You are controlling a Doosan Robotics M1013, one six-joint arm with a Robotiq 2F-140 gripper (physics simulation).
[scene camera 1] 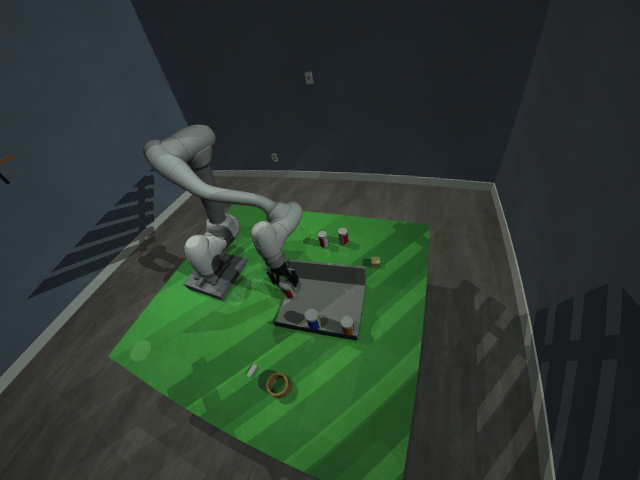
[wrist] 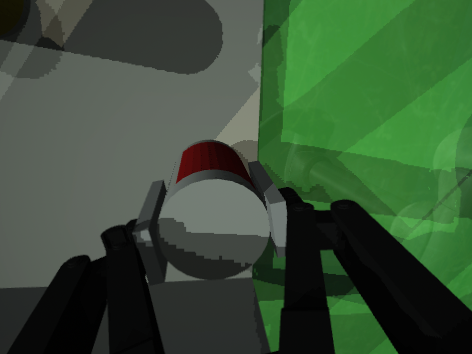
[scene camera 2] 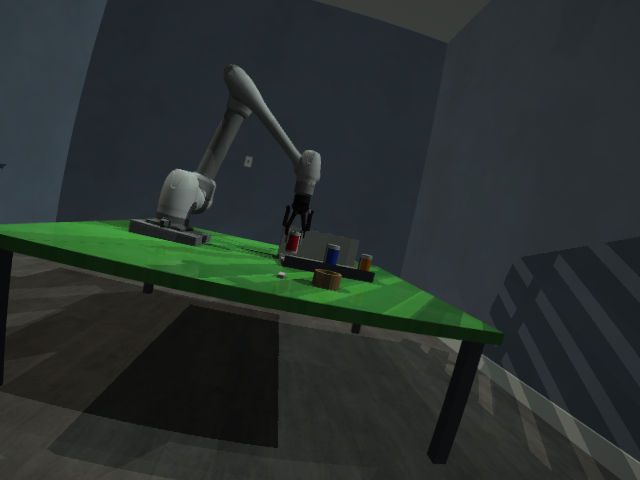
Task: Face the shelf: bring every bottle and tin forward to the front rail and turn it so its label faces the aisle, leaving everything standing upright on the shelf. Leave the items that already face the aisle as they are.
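Places are measured from the arm's base along level axes (x right, y ahead, z up), in metres.
Pixels of known places: gripper, fingertip midpoint: (scene camera 1: 289, 290) (scene camera 2: 292, 243); arm's base, origin of the base link: (scene camera 1: 212, 271) (scene camera 2: 170, 226).
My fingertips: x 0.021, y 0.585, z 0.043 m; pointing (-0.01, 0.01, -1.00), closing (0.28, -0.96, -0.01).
Ahead of a thing's pixels: the offset from my fingertips to its top centre. Level surfaces: height alone.
My gripper (scene camera 1: 284, 284) (scene camera 2: 296, 232) (wrist: 210, 191) is shut on a red-labelled tin {dz +0.059, dx +0.000, dy +0.000 m} (scene camera 1: 288, 292) (scene camera 2: 293, 242) (wrist: 212, 159), upright near the left side of the grey shelf (scene camera 1: 336, 298) (wrist: 100, 150), behind the front rail (scene camera 2: 310, 265). Its red patch shows toward the front in scene camera 2. Whether its base touches the shelf floor is unclear. A blue-labelled tin {dz +0.041, dx +0.117, dy +0.172 m} (scene camera 1: 313, 322) (scene camera 2: 332, 255) stands upright at the front rail, with blue toward the front. An orange-labelled tin {dz +0.028, dx +0.104, dy +0.334 m} (scene camera 1: 347, 326) (scene camera 2: 366, 263) stands upright at the rail's right end, with orange toward the front.
Two red-and-white tins {dz +0.008, dx -0.419, dy +0.034 m} (scene camera 1: 323, 239) {dz +0.011, dx -0.462, dy +0.151 m} (scene camera 1: 343, 236) stand on the green table {dz -0.088 m} (scene camera 1: 206, 382) (scene camera 2: 222, 268) behind the shelf's back wall. A yellowish cube {dz -0.050, dx -0.327, dy +0.377 m} (scene camera 1: 375, 261) lies behind right. A brown ring {dz -0.038, dx +0.428, dy +0.119 m} (scene camera 1: 269, 387) (scene camera 2: 326, 281) and a small white block {dz -0.076, dx +0.411, dy -0.036 m} (scene camera 1: 251, 370) (scene camera 2: 281, 275) lie in front.
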